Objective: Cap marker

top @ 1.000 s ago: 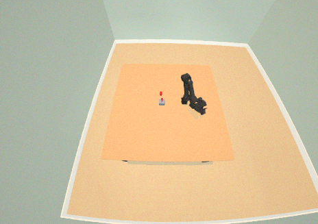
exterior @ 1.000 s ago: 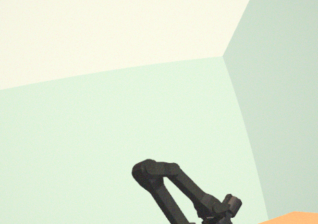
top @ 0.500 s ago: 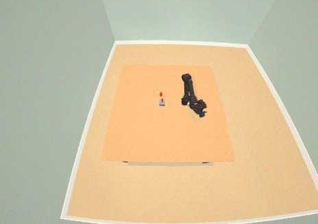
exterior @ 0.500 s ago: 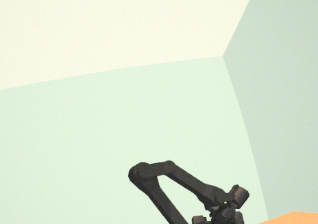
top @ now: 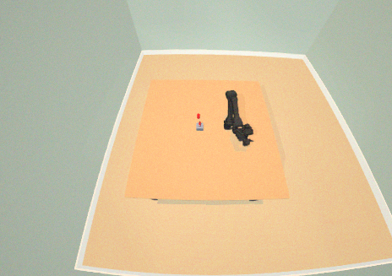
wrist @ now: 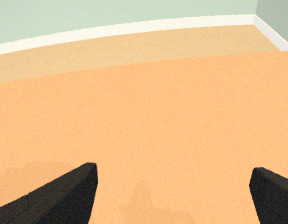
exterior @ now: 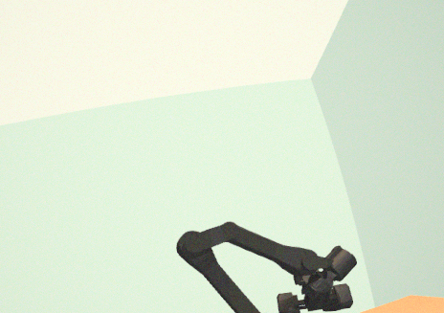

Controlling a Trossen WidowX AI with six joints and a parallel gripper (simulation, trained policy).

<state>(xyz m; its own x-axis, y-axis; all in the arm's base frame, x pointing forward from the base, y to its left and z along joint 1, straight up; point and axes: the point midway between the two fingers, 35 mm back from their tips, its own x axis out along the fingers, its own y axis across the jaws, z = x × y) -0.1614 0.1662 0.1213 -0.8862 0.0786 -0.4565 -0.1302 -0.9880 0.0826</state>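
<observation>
Right now my gripper tip is 47 cm short of the red cap, 27 cm to the left of it and 8 cm above it.
</observation>
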